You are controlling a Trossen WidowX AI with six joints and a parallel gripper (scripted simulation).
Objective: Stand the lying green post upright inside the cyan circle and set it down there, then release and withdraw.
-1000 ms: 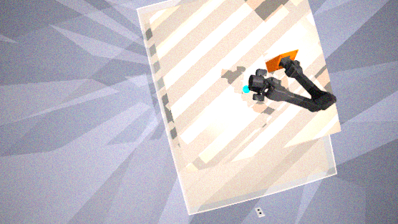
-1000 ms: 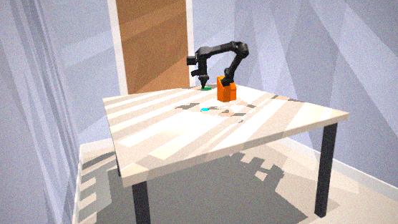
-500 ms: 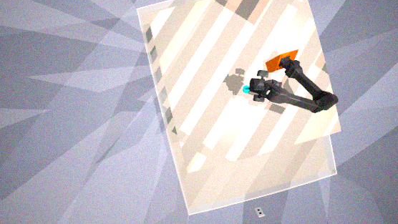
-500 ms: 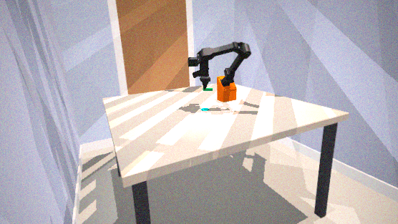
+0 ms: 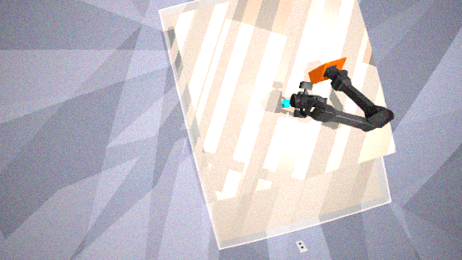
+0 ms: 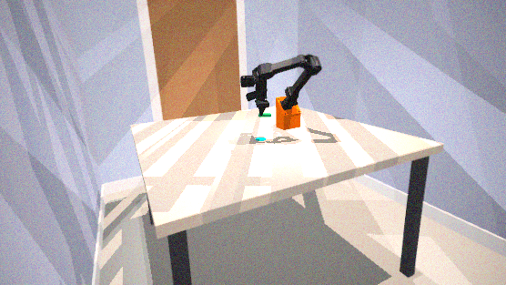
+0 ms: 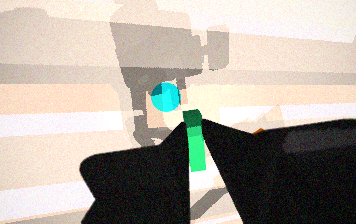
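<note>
My gripper tip is now 130 mm above the cyan circle, 10 mm to the right of it and 10 mm short of it. Also, from my gripper tip: green post 20 mm behind, 10 mm to the left.
</note>
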